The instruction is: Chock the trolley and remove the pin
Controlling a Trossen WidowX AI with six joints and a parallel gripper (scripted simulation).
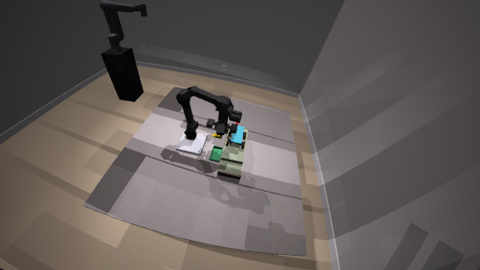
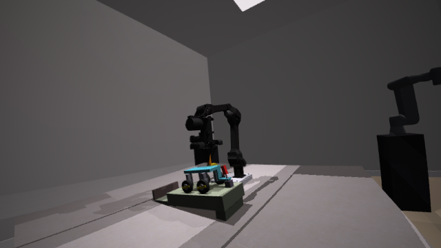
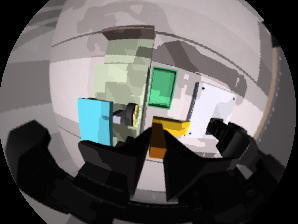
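My gripper tip is now 100 mm short of the red-headed stop pin, 150 mm to the right of it and 30 mm above it. Also, from my gripper tip: pale green ramp: 110 mm ahead, 40 mm to the left, 110 mm below; yellow chock: 20 mm behind, 10 mm below; trolley: 110 mm ahead, 50 mm to the left, 50 mm below.
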